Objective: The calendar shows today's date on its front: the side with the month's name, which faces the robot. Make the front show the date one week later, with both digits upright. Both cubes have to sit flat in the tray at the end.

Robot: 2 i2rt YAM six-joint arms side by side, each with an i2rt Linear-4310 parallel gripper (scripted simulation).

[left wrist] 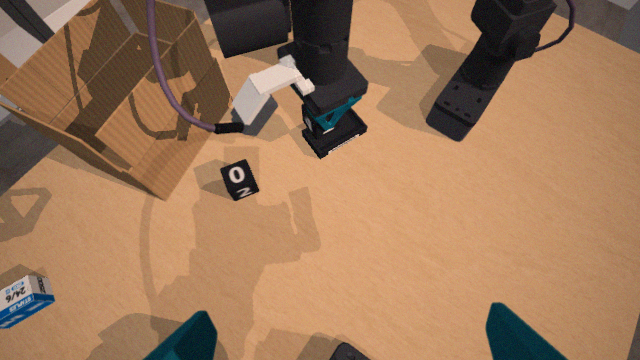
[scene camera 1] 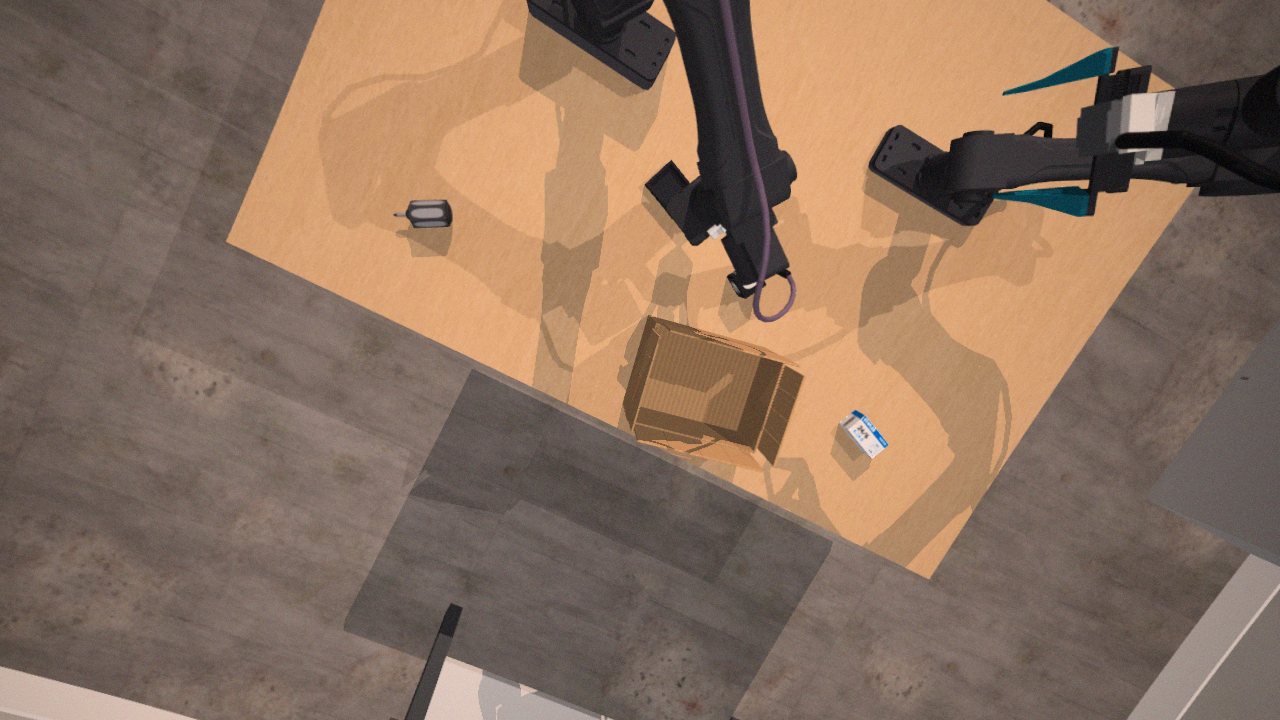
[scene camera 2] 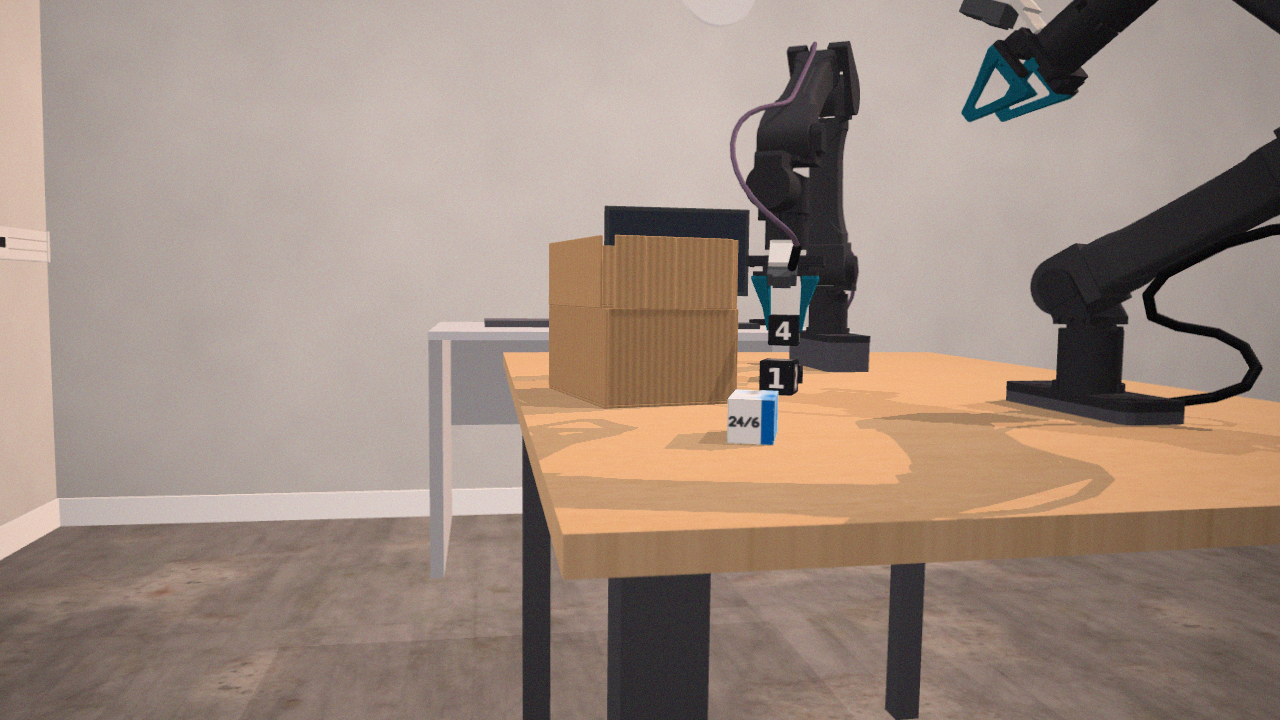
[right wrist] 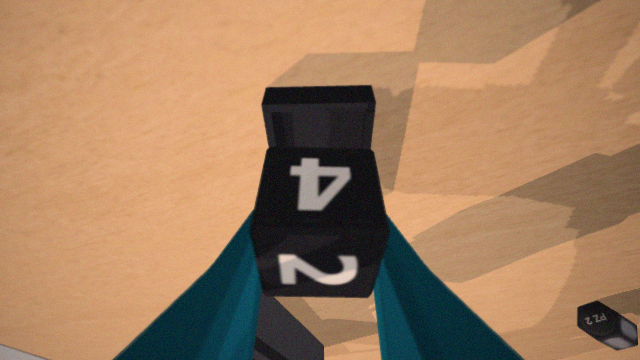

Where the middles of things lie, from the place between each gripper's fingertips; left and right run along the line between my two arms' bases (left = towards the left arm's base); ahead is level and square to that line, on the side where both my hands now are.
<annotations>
Now: the black calendar tray (scene camera 1: 667, 182) 10 mm behind my right hand (scene camera 1: 696, 207), 20 mm to the right of it and 70 mm below it. Round my right hand: staples box (scene camera 2: 752, 416) (230 mm ahead, 420 mm to the left, 60 mm below).
Right now the black calendar tray is 12 cm ahead of my left hand (scene camera 1: 997, 146), 26 cm to the right of it and 32 cm below it. The rest, counted from my left hand: staples box (37 cm ahead, 18 cm to the left, 31 cm below).
</annotations>
